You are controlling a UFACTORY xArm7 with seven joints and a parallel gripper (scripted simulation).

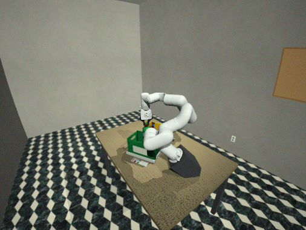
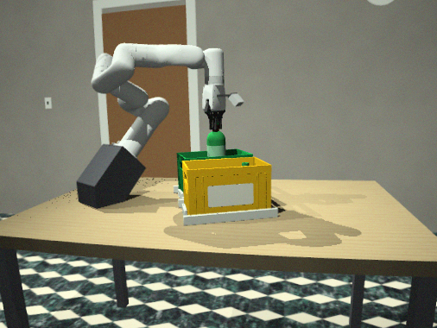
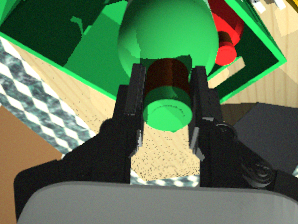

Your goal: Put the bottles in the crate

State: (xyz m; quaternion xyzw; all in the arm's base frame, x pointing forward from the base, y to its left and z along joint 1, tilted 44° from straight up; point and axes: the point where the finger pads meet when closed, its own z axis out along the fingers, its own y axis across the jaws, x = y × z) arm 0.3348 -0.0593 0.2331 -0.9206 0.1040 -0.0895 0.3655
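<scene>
Now: the green-capped bottle 7 cm below my hand. The rest, counted from my hand: red bottle 6 cm behind, 6 cm to the right, 21 cm below; then green crate 3 cm behind, 3 cm to the left, 21 cm below; then yellow crate 11 cm ahead, 16 cm to the right, 21 cm below.
</scene>
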